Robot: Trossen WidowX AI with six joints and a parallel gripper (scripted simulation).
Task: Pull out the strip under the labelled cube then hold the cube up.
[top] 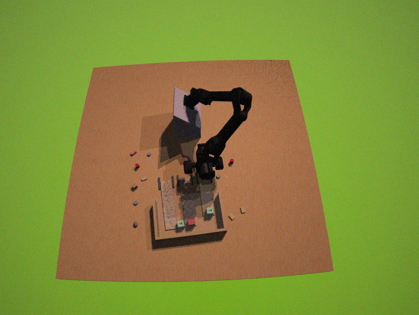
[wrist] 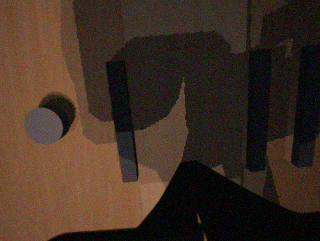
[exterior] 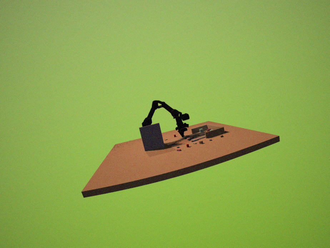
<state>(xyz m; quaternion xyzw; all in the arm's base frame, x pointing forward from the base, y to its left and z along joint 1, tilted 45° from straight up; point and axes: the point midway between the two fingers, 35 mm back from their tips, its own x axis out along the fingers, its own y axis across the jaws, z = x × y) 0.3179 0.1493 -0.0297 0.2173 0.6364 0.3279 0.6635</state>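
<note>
Now: gripper tip 10 cm short of the grey strip and 1 cm to the right of it. Also, from my gripper tip: tan block (16 cm behind, 10 cm to the left).
</note>
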